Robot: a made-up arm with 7 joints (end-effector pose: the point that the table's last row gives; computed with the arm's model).
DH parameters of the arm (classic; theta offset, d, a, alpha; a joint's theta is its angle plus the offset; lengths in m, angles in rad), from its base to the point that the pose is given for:
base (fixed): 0 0 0 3.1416
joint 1: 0 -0.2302 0 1.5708
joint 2: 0 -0.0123 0 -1.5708
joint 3: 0 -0.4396 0 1.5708
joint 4: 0 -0.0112 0 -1.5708
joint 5: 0 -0.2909 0 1.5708
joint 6: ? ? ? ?
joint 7: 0 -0.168 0 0
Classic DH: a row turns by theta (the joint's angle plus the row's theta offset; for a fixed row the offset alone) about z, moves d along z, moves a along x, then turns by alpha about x.
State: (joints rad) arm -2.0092 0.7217 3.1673 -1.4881 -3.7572 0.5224 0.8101
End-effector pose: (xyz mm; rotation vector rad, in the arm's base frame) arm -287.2 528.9 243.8 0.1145 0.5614 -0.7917
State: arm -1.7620 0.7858 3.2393 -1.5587 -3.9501 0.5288 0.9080
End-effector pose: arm -127.8 571.3 190.7 0.0938 0.5276 -1.1558
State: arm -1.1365 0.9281 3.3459 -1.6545 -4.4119 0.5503 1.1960
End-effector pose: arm 244.1 510.5 103.4 0.1706 0.5837 -1.9689
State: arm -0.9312 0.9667 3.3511 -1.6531 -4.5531 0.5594 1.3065
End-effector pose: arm 345.0 455.6 87.8 0.2572 0.6347 -2.1803
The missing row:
joint 6: 0 -0.0005 0 -1.5708
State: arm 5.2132 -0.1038 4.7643 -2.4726 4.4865 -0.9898 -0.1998
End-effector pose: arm 303.8 -33.0 402.1 1.6049 0.0515 -1.8176
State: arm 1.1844 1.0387 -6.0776 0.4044 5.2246 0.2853 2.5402
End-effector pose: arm 291.1 -778.9 485.8 0.4023 -1.8626 -1.9043
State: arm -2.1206 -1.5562 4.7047 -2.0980 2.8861 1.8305 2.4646
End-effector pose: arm 218.4 -75.2 285.6 1.0213 1.5212 0.5171
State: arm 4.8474 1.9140 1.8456 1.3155 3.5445 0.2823 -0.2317
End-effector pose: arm 501.6 534.4 132.0 -1.4863 -1.2228 1.9239
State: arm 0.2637 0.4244 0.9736 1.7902 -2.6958 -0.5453 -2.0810
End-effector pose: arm 174.8 -436.6 396.7 -0.5460 -1.0241 -2.6270
